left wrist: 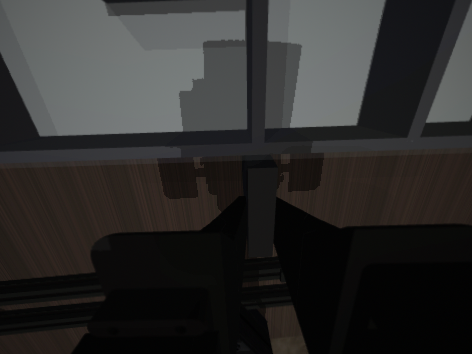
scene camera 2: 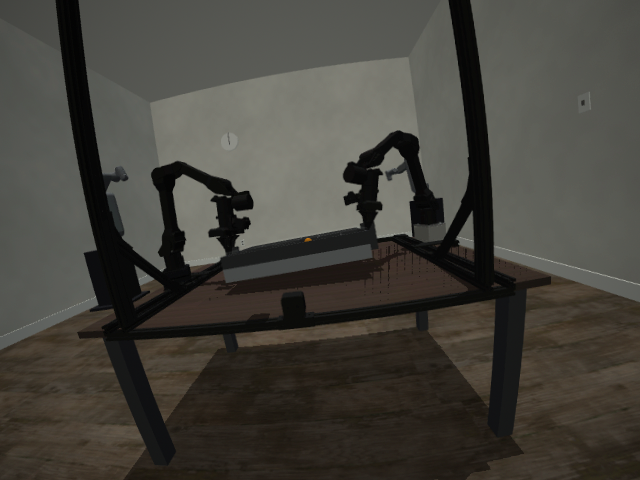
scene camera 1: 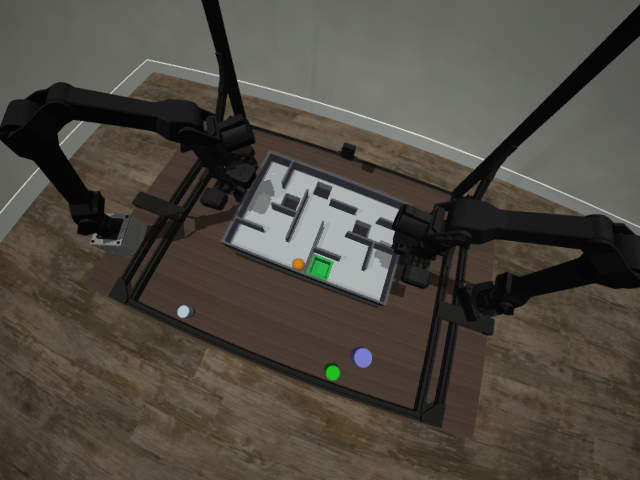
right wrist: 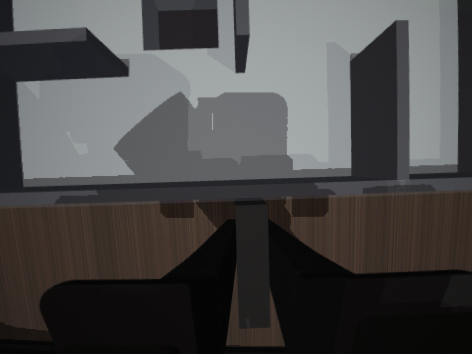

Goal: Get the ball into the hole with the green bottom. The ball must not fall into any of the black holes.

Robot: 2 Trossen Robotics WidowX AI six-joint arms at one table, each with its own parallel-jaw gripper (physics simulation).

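Observation:
The orange ball (scene camera 1: 298, 264) (scene camera 2: 308, 240) is inside the maze box (scene camera 1: 268, 261) (scene camera 2: 299, 262) (left wrist: 100, 154) (right wrist: 125, 194), close to the front wall in scene camera 1. A thin inner wall stands between it and the green-bottomed hole (scene camera 1: 320, 267) at its right. Black holes (scene camera 1: 291, 200) (scene camera 1: 323, 190) (scene camera 1: 361, 227) lie farther back. My left gripper (scene camera 2: 227, 251) (left wrist: 255, 202) is shut on the box's grey handle at one end. My right gripper (scene camera 2: 368, 227) (right wrist: 247, 226) is shut on the opposite handle. The box hangs above the table, its left-gripper end looking slightly lower.
Scene camera 1 shows a white cylinder (scene camera 1: 184, 311) at the front left of the table (scene camera 1: 258, 315), and a green disc (scene camera 1: 332, 372) and a purple disc (scene camera 1: 362, 357) at the front right. Black frame rails border the table. Inner walls divide the box.

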